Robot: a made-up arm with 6 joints. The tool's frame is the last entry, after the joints. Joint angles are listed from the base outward.
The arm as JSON. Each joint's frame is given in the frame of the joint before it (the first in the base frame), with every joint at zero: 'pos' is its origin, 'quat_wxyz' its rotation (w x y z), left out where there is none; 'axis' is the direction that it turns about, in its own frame. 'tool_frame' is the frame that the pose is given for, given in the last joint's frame.
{
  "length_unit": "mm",
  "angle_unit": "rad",
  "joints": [
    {
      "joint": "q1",
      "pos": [
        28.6,
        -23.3,
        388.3
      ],
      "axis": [
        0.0,
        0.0,
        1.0
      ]
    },
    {
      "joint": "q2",
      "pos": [
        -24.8,
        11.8,
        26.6
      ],
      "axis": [
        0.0,
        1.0,
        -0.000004
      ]
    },
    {
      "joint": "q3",
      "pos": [
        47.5,
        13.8,
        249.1
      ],
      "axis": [
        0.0,
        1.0,
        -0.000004
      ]
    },
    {
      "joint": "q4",
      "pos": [
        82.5,
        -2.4,
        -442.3
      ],
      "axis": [
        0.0,
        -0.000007,
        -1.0
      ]
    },
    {
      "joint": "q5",
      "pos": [
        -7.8,
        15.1,
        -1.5
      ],
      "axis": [
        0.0,
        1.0,
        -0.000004
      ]
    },
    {
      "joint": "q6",
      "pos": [
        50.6,
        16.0,
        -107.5
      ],
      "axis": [
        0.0,
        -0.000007,
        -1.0
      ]
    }
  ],
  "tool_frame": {
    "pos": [
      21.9,
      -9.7,
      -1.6
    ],
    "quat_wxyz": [
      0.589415,
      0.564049,
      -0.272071,
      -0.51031
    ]
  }
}
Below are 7 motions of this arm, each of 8 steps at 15 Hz.
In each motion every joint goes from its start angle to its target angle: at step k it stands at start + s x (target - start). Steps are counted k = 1, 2, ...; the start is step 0. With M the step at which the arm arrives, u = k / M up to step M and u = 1 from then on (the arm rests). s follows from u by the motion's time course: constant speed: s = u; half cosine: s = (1 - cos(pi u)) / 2; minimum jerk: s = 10 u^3 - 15 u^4 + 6 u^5.
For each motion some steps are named. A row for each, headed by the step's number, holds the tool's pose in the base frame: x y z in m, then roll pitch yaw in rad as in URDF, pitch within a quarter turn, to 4 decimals.
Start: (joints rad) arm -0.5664 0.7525 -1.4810 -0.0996 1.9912 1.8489
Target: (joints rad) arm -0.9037 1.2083 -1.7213 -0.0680 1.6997 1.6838
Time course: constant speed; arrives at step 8
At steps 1, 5, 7, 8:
1: 0.4023 -0.2546 0.1933 1.2982 -0.9976 2.6748
5: 0.3555 -0.3104 0.1015 1.1412 -0.9466 2.6582
7: 0.3253 -0.3304 0.0551 1.0744 -0.9165 2.6385
8: 0.3089 -0.3381 0.0320 1.0438 -0.9006 2.6259

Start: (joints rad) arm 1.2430 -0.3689 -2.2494 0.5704 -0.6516 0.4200
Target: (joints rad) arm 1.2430 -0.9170 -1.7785 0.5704 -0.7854 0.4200
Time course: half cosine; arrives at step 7
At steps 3, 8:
3: 0.0360 -0.0851 1.1630 -1.5085 -0.0085 0.1819
8: 0.0045 -0.1826 1.1126 -1.3877 -0.0294 0.1596

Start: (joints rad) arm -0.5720 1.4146 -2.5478 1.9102 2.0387 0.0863
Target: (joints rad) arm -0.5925 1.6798 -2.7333 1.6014 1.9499 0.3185
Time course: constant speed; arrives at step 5
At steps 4, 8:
4: 0.6831 -0.2721 0.2270 -1.1768 0.9378 1.9162
8: 0.6753 -0.2692 0.1980 -1.0143 0.9276 2.0683

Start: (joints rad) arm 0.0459 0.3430 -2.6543 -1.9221 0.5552 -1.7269
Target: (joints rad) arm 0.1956 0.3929 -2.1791 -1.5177 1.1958 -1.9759
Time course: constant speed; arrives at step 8
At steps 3, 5, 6, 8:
3: 0.5957 0.0004 0.9530 -0.7953 0.1344 0.3689
5: 0.6302 0.0126 0.8813 -0.6311 0.2564 0.3189
6: 0.6428 0.0197 0.8429 -0.5535 0.3314 0.2966
8: 0.6576 0.0356 0.7625 -0.4077 0.5064 0.2596

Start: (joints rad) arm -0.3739 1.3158 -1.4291 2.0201 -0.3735 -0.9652
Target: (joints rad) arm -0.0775 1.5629 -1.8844 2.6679 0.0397 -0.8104
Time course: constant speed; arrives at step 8
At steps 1, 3, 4, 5, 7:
1: 0.3540 -0.2221 -0.0857 1.5295 0.0472 -2.7047
3: 0.3867 -0.1921 -0.1052 1.5189 0.2096 -2.8158
4: 0.4033 -0.1753 -0.1142 1.5035 0.2924 -2.8733
5: 0.4199 -0.1574 -0.1226 1.4804 0.3753 -2.9337
7: 0.4529 -0.1186 -0.1371 1.4061 0.5378 -3.0704

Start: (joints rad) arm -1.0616 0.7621 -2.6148 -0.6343 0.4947 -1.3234
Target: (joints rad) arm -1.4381 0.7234 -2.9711 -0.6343 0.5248 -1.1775
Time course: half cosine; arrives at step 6
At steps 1, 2, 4, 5, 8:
1: 0.4137 -0.6226 0.7849 0.2023 -0.7943 -0.2894
2: 0.3637 -0.6312 0.8241 0.1481 -0.8654 -0.3232
4: 0.2285 -0.6218 0.9238 -0.0580 -1.0507 -0.3459
5: 0.1819 -0.6068 0.9570 -0.1689 -1.1120 -0.3149
8: 0.1655 -0.5999 0.9686 -0.2166 -1.1329 -0.2960

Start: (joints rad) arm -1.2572 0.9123 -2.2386 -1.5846 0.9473 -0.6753
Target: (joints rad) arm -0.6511 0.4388 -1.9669 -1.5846 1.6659 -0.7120
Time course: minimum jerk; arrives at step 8
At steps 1, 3, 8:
1: 0.2403 -0.7558 0.4407 -0.0080 -0.2909 -0.9584
3: 0.3223 -0.7038 0.4990 -0.0635 -0.3272 -0.9655
8: 0.4704 -0.4865 0.6447 -0.1157 -0.4564 -1.0245

